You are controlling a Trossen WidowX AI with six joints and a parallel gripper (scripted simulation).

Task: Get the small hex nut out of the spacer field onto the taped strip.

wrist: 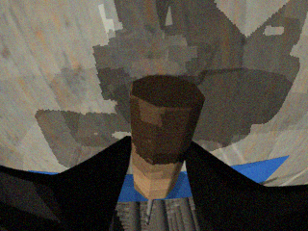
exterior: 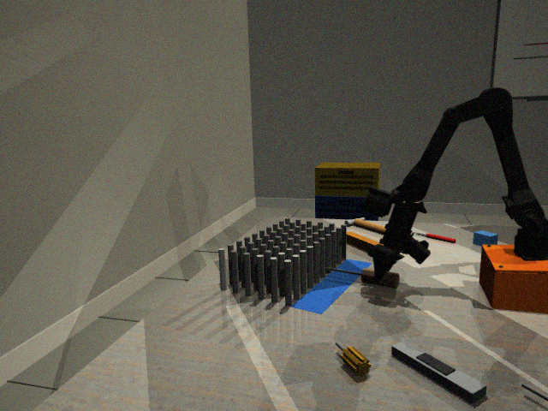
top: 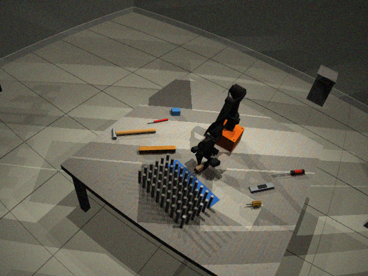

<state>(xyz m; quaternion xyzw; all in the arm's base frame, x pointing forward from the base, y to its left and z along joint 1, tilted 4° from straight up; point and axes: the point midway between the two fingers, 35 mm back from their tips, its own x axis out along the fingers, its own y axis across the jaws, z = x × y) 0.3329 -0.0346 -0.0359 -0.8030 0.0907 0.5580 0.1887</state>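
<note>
The wooden-handled tool is 100 mm ahead of my gripper tip and 40 mm to the right of it. From my gripper tip the other things lie so: hex nut (200 mm ahead, 80 mm to the right, 10 mm below); then blue taped strip (110 mm ahead, 10 mm below); then orange bar (10 mm ahead, 290 mm to the right).
</note>
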